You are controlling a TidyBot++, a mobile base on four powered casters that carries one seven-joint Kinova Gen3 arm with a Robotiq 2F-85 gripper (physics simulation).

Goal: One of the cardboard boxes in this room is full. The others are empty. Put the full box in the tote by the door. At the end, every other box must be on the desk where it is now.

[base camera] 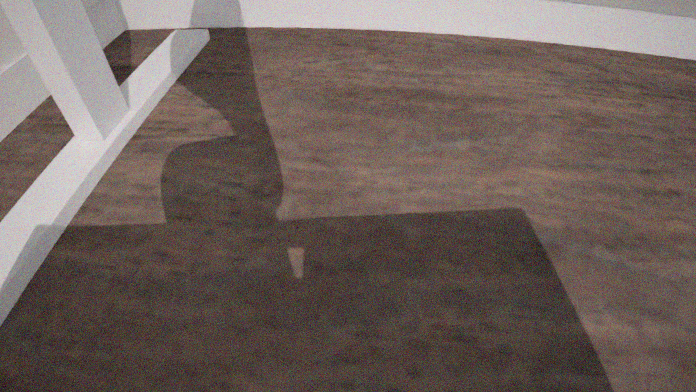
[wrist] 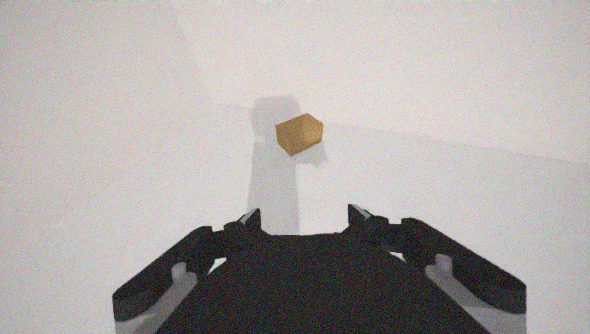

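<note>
My gripper [wrist: 303, 216]. White desk [base camera: 65, 50]; the desk [wrist: 517, 211] again.
</note>
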